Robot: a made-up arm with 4 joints.
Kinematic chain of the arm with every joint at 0, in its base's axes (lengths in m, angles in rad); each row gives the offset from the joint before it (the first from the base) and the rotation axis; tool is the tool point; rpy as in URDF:
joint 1: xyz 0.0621 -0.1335 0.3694 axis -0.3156 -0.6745 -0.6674
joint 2: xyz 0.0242 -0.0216 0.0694 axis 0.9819 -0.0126 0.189
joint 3: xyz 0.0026 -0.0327 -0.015 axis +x
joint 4: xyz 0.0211 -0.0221 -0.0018 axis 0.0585 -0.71 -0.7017
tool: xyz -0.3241 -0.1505 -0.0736 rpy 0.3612 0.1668 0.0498
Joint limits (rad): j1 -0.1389..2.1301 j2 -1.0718..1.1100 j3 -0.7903..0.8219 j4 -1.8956..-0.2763
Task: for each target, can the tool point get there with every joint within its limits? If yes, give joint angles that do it. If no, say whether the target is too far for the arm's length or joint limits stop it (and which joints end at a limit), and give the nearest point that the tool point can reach.
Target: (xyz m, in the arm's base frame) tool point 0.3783 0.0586 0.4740
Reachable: no: joint limits stop it (at a limit: joint 1, joint 2, joint 3, joint 4) | nearest point 0.2996 -0.0102 0.7402 | short by 0.286 m
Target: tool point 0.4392 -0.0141 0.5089
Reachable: no: joint limits stop it (at a limit: joint 1, joint 2, joint 3, joint 4) | nearest point 0.2996 -0.0102 0.7402 | short by 0.270 m
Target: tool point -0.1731 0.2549 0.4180
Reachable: yes | joints 1.8304 -0.6577 -0.4975 -1.0846
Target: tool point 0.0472 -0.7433 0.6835
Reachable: no: too far | nearest point 0.0585 -0.5458 0.6038 | short by 0.213 m
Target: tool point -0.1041 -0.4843 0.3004
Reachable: yes | joints 0.4491 0.5815 0.0650 -0.8607
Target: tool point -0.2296 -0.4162 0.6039
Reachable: yes | joints 0.9561 -0.2890 0.3273 -1.6033
